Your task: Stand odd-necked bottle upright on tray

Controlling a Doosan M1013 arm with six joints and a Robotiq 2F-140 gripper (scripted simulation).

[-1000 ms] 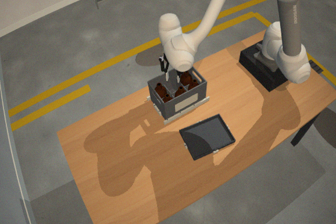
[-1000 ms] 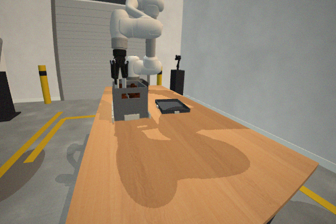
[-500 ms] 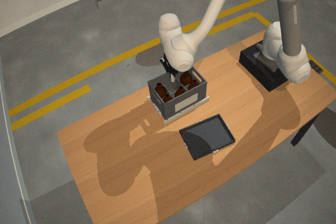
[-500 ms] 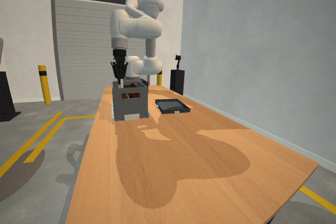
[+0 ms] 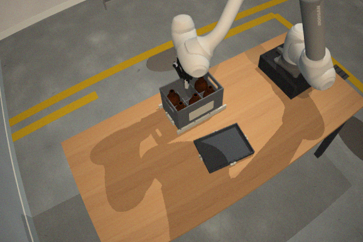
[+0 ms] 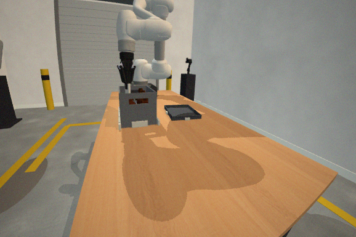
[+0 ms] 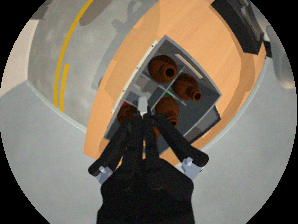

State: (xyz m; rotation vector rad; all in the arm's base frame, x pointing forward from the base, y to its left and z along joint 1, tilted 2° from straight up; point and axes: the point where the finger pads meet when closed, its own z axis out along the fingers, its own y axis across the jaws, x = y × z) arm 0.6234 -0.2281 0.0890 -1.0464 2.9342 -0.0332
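Right now the grey crate is 4 cm to the left of my hand and 9 cm below it. The rest, counted from my hand: dark tray (4 cm ahead, 34 cm to the left, 16 cm below); glass bottle (1 cm ahead, 9 cm to the left, 9 cm below).
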